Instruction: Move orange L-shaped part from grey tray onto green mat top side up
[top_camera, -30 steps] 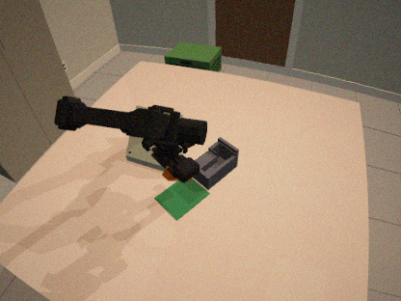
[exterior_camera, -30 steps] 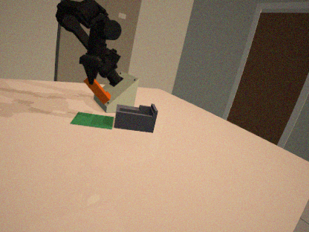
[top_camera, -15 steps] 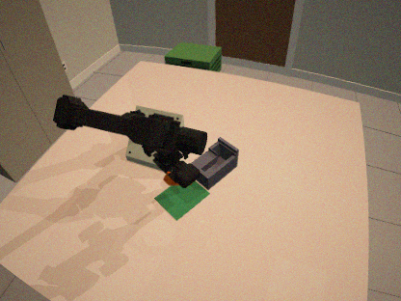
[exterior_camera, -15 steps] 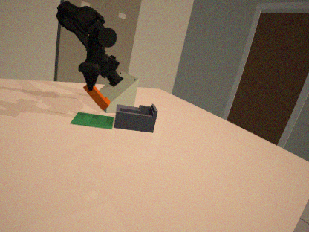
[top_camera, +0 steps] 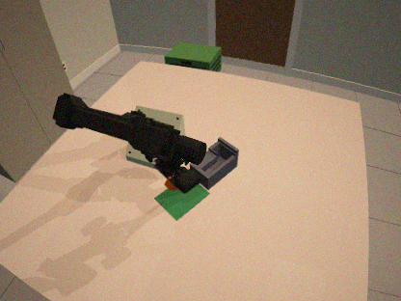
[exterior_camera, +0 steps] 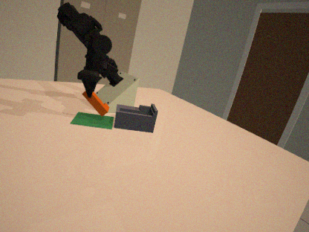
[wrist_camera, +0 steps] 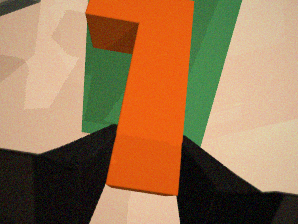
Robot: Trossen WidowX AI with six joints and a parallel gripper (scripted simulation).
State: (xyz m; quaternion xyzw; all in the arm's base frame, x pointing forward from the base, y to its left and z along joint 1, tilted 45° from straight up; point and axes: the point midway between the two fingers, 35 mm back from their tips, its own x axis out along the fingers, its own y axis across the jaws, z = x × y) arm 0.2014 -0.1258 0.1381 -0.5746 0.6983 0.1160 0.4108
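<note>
Now: the green mat 11 cm below my gripper tip, 2 cm to the left of it and 1 cm ahead of it. The rest, counted from my gripper tip: orange L-shaped part 4 cm to the left, 3 cm below.
</note>
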